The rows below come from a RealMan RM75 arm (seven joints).
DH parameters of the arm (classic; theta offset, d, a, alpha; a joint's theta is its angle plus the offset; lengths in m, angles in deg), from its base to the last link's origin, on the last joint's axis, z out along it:
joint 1: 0 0.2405 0 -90
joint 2: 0 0 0 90
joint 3: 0 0.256 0 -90
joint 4: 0 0 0 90
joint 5: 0 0.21 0 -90
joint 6: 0 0 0 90
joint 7: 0 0.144 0 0
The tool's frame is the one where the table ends.
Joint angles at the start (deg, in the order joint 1, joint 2, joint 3, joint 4, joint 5, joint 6, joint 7): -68.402 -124.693 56.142 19.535 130.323 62.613 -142.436
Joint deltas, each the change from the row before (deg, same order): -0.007 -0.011 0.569 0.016 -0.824 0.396 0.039; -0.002 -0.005 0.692 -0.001 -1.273 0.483 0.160; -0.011 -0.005 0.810 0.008 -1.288 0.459 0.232; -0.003 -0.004 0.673 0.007 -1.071 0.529 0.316; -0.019 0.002 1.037 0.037 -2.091 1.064 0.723; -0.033 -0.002 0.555 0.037 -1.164 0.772 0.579; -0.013 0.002 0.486 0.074 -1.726 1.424 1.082; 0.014 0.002 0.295 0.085 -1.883 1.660 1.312; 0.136 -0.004 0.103 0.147 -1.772 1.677 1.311
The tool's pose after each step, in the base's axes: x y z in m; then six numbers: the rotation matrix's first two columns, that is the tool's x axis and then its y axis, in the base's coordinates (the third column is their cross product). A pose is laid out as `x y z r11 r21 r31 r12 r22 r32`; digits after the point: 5 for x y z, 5 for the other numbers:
-0.08624 0.40022 -0.12970 0.53847 0.83860 0.08253 0.84206 -0.53916 -0.01558
-0.08394 0.39846 -0.13037 0.53873 0.83868 0.07992 0.84137 -0.54046 0.00006
-0.08165 0.39665 -0.13110 0.54130 0.83734 0.07654 0.83910 -0.54378 0.01458
-0.07976 0.39475 -0.13170 0.54530 0.83516 0.07181 0.83588 -0.54819 0.02811
-0.07563 0.39142 -0.13239 0.55270 0.83075 0.06616 0.82912 -0.55616 0.05699
-0.07305 0.38917 -0.13268 0.55997 0.82623 0.06149 0.82285 -0.56328 0.07513
-0.06896 0.38559 -0.13256 0.57120 0.81889 0.05617 0.81193 -0.57374 0.10767
-0.06435 0.38171 -0.13194 0.58343 0.81040 0.05353 0.79823 -0.58433 0.14627
-0.06031 0.37804 -0.13081 0.59399 0.80264 0.05427 0.78390 -0.59264 0.18512

